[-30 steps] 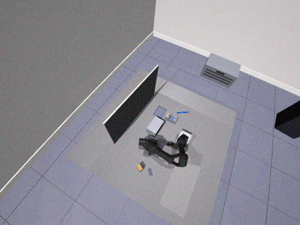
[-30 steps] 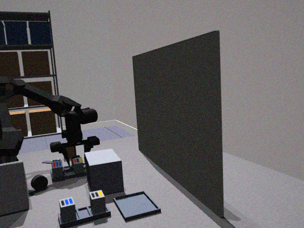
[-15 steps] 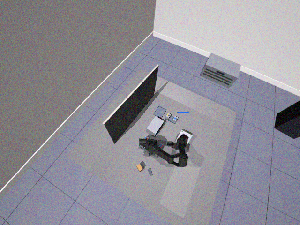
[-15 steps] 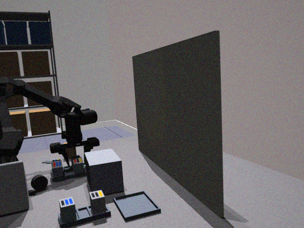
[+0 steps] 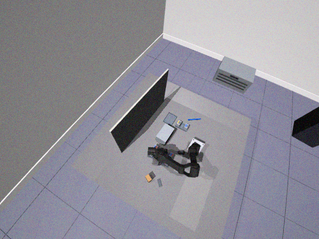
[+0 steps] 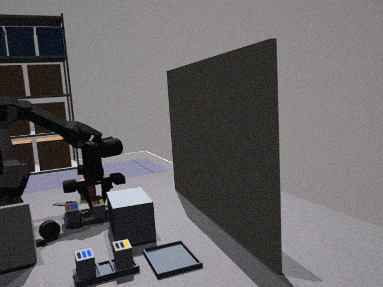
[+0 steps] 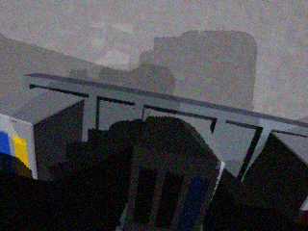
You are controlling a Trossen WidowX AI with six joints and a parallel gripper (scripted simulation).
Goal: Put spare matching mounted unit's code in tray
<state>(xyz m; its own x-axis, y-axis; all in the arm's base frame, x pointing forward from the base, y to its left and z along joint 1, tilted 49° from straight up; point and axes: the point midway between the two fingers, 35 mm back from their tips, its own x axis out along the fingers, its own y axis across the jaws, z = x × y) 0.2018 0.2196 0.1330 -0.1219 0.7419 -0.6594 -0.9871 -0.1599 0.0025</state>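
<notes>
Right now my gripper tip is 400 mm to the left of the shallow tray, 140 mm short of it and 10 mm above it. From my gripper tip the other things lie so: mounted unit: 190 mm to the right, 80 mm ahead, 30 mm above; then orange box: 190 mm to the left, 20 mm behind, 20 mm above; then tall grey-green panel: 310 mm ahead, 210 mm above, 200 mm to the right.
</notes>
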